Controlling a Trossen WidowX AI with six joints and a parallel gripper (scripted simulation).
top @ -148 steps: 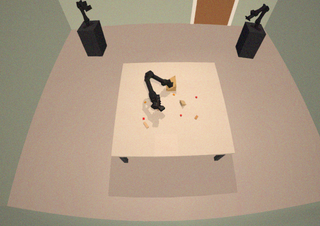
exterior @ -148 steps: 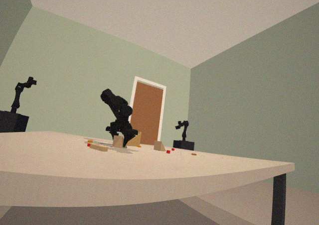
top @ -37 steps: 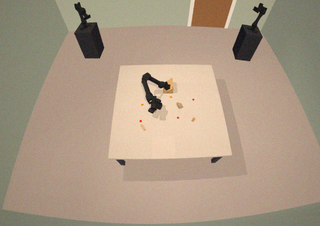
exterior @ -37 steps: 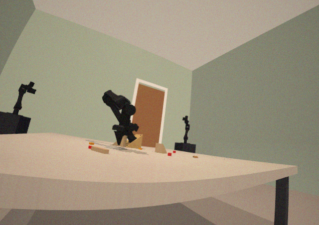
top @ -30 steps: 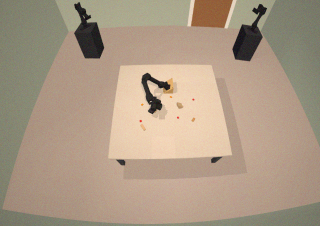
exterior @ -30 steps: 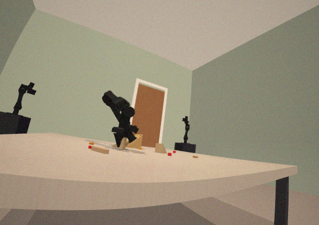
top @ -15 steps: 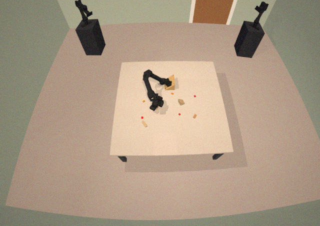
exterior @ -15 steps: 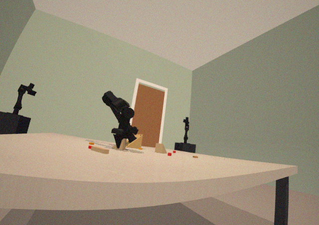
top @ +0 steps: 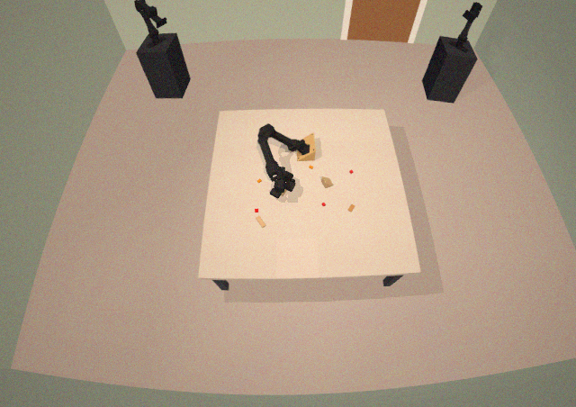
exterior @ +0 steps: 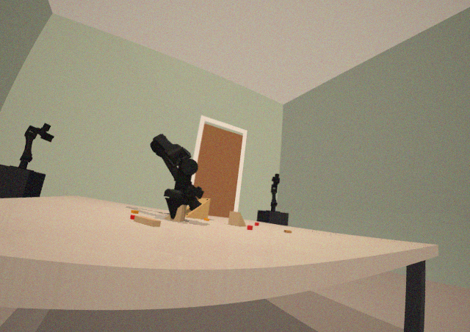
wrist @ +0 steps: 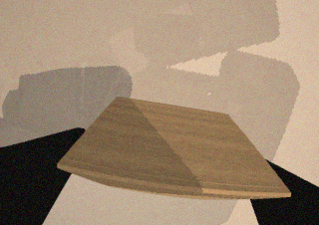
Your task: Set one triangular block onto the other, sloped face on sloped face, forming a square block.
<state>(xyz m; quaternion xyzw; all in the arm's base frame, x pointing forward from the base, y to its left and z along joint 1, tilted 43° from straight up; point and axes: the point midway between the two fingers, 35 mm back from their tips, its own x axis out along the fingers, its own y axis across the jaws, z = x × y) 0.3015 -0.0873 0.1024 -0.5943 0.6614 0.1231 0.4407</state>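
My gripper tip is 10 mm to the right of the triangular block and 10 mm below it.
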